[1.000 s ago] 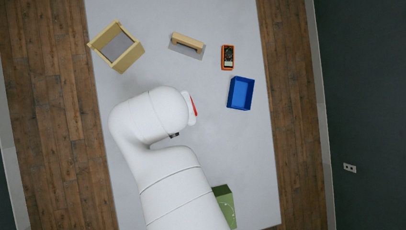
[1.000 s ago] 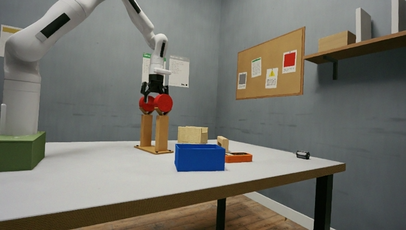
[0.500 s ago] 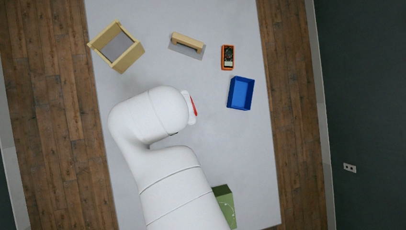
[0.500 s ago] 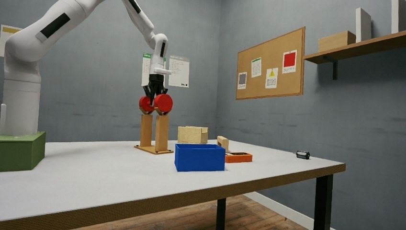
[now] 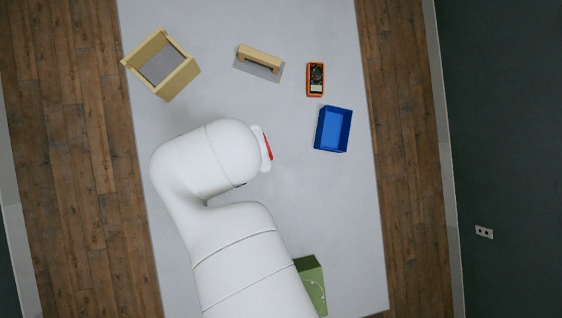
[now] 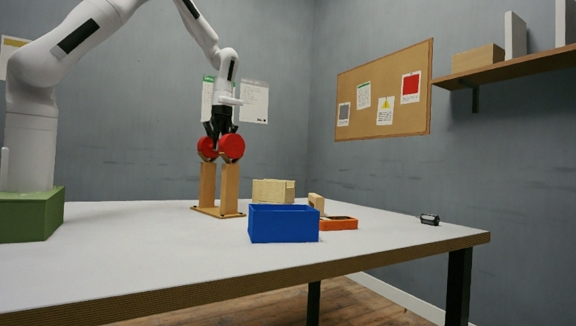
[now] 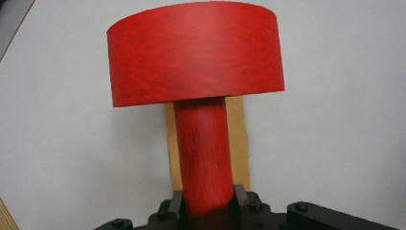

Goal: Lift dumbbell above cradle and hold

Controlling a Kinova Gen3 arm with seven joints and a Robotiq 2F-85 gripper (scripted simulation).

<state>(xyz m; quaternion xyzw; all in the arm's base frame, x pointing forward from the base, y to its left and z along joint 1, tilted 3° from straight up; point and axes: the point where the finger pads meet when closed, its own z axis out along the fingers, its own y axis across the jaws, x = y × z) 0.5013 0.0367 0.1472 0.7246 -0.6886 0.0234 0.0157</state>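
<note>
My hand is right at the red dumbbell. Also, from my hand: wooden box 360 mm ahead, 130 mm to the left, 190 mm below; orange multimeter 190 mm ahead, 380 mm to the right, 220 mm below; cradle 140 mm below.
</note>
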